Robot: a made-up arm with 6 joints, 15 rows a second.
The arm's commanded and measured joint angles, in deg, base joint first. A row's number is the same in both.
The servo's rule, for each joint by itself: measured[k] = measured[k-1] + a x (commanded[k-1-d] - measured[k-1]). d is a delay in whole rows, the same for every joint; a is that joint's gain. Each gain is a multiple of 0.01, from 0.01 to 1. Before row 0 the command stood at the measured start. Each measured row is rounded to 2 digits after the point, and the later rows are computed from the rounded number. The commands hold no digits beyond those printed.
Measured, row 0:
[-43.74 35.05 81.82 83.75 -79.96 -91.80]
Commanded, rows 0 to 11:
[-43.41 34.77 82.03 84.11 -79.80 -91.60]
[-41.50 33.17 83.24 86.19 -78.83 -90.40]
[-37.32 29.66 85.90 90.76 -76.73 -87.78]
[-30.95 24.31 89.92 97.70 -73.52 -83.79]
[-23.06 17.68 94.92 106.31 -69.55 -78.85]
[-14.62 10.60 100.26 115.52 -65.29 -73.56]
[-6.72 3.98 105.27 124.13 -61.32 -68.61]
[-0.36 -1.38 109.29 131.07 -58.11 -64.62]
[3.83 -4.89 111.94 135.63 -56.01 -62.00]
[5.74 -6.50 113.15 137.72 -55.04 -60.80]
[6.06 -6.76 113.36 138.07 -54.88 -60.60]
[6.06 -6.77 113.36 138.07 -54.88 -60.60]
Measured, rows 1 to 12:
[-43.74 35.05 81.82 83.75 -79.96 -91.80]
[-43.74 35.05 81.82 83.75 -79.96 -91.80]
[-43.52 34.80 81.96 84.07 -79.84 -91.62]
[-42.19 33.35 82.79 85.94 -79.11 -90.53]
[-38.98 30.07 84.81 90.18 -77.40 -88.08]
[-33.68 24.94 88.13 96.80 -74.61 -84.26]
[-26.67 18.48 92.54 105.17 -70.97 -79.45]
[-18.72 11.47 97.56 114.28 -66.88 -74.21]
[-10.80 4.80 102.57 122.95 -62.88 -69.23]
[-3.91 -0.70 106.94 130.10 -59.45 -65.13]
[1.20 -4.43 110.19 134.97 -56.97 -62.34]
[4.20 -6.27 112.11 137.39 -55.58 -60.97]
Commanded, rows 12 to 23:
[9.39 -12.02 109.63 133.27 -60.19 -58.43]
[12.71 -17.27 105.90 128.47 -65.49 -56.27]
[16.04 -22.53 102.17 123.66 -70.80 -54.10]
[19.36 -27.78 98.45 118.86 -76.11 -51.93]
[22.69 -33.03 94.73 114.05 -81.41 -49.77]
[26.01 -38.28 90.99 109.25 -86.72 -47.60]
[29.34 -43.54 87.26 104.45 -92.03 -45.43]
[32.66 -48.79 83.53 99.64 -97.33 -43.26]
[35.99 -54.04 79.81 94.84 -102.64 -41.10]
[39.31 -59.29 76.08 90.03 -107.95 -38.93]
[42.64 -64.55 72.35 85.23 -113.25 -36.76]
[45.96 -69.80 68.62 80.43 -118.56 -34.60]
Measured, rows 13 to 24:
[5.43 -6.71 112.92 137.99 -55.08 -60.64]
[5.85 -6.76 113.21 138.06 -54.94 -60.60]
[8.19 -11.44 110.88 133.84 -58.72 -58.67]
[11.17 -16.63 107.64 129.11 -63.59 -56.53]
[14.38 -21.88 104.08 124.31 -68.78 -54.37]
[17.67 -27.13 100.42 119.51 -74.06 -52.20]
[20.98 -32.38 96.72 114.71 -79.35 -50.04]
[24.30 -37.63 93.00 109.91 -84.66 -47.87]
[27.63 -42.89 89.27 105.11 -89.97 -45.70]
[30.95 -48.14 85.54 100.30 -95.27 -43.53]
[34.28 -53.39 81.82 95.50 -100.58 -41.37]
[37.60 -58.64 78.09 90.69 -105.89 -39.20]

